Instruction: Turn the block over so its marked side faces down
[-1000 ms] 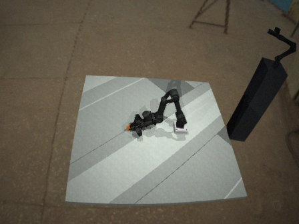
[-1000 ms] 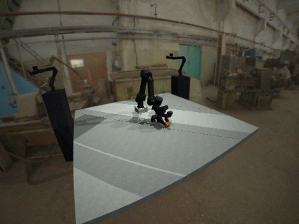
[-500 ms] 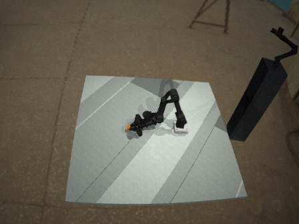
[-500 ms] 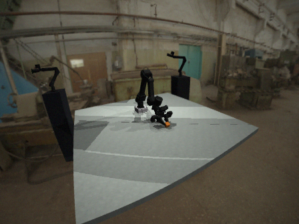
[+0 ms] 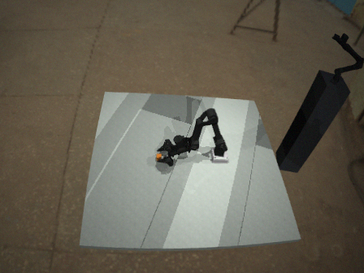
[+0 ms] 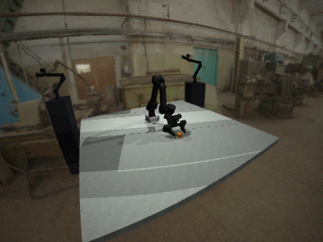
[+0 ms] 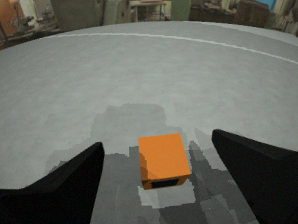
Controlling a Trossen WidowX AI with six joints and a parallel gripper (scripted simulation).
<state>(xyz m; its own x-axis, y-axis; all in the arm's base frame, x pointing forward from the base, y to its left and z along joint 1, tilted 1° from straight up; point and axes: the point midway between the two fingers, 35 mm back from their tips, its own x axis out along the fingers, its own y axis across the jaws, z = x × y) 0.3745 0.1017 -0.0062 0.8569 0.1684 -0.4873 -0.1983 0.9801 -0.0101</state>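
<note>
Now: the orange block 20 mm behind my gripper tip and 10 mm below it.
</note>
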